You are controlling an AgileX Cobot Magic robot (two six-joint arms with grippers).
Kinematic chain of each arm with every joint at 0, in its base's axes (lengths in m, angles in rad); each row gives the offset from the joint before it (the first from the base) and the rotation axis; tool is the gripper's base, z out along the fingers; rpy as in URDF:
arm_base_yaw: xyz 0 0 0.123 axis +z
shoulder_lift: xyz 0 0 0 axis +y
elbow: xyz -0.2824 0 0.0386 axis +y
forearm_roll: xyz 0.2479 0 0.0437 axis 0.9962 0 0.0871
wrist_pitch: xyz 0 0 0 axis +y
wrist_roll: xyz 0.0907 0 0.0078 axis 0.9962 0 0.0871
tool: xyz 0 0 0 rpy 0 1.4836 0
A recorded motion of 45 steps. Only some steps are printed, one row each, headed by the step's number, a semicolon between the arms.
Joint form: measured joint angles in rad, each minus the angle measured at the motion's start. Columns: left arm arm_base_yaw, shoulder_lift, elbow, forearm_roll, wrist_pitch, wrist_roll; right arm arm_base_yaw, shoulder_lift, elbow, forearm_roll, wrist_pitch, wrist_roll.
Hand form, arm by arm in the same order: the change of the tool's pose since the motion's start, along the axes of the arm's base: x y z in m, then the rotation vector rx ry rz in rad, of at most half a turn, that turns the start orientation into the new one. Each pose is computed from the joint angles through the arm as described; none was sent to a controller.
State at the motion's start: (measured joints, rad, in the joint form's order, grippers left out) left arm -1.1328 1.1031 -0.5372 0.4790 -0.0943 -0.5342; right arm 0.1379 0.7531 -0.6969 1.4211 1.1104 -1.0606
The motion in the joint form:
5: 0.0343 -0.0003 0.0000 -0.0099 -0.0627 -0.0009; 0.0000 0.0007 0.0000 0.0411 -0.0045 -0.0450
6: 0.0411 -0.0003 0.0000 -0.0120 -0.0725 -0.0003; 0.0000 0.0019 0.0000 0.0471 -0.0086 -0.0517
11: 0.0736 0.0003 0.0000 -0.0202 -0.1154 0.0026; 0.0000 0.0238 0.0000 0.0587 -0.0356 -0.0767
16: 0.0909 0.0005 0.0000 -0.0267 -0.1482 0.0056; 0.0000 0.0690 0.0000 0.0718 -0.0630 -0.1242
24: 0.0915 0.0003 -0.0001 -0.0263 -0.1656 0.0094; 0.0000 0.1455 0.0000 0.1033 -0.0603 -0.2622
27: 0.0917 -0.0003 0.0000 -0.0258 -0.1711 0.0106; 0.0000 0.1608 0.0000 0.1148 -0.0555 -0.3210
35: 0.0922 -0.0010 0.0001 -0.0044 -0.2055 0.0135; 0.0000 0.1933 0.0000 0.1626 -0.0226 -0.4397
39: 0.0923 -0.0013 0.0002 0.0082 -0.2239 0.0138; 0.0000 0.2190 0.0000 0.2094 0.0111 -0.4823
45: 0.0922 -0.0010 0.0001 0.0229 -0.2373 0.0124; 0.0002 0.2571 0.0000 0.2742 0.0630 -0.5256
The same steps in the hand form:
5: 0.0055 0.0006 0.0049 -0.0604 -0.0041 0.0138; 0.0004 0.0003 0.0033 0.0263 -0.0366 0.0014
6: 0.0067 0.0009 0.0057 -0.0697 -0.0053 0.0174; 0.0010 0.0003 0.0037 0.0300 -0.0413 -0.0020
11: 0.0124 0.0025 0.0090 -0.1095 -0.0119 0.0357; 0.0086 0.0003 0.0022 0.0303 -0.0443 -0.0267
16: 0.0152 0.0032 0.0116 -0.1400 -0.0181 0.0422; 0.0216 0.0010 -0.0024 0.0192 -0.0447 -0.0501
24: 0.0148 0.0027 0.0131 -0.1541 -0.0260 0.0344; 0.0393 0.0037 -0.0107 -0.0096 -0.0926 -0.0360
27: 0.0147 0.0026 0.0136 -0.1587 -0.0290 0.0318; 0.0425 0.0044 -0.0121 -0.0201 -0.1304 -0.0267
35: 0.0133 0.0015 0.0163 -0.1794 -0.0555 0.0062; 0.0475 0.0066 -0.0131 -0.0111 -0.2018 0.0071
39: 0.0125 0.0009 0.0177 -0.1903 -0.0691 -0.0081; 0.0511 0.0083 -0.0129 0.0259 -0.2110 0.0305
45: 0.0117 0.0004 0.0186 -0.1961 -0.0812 -0.0214; 0.0565 0.0105 -0.0129 0.0858 -0.2096 0.0619

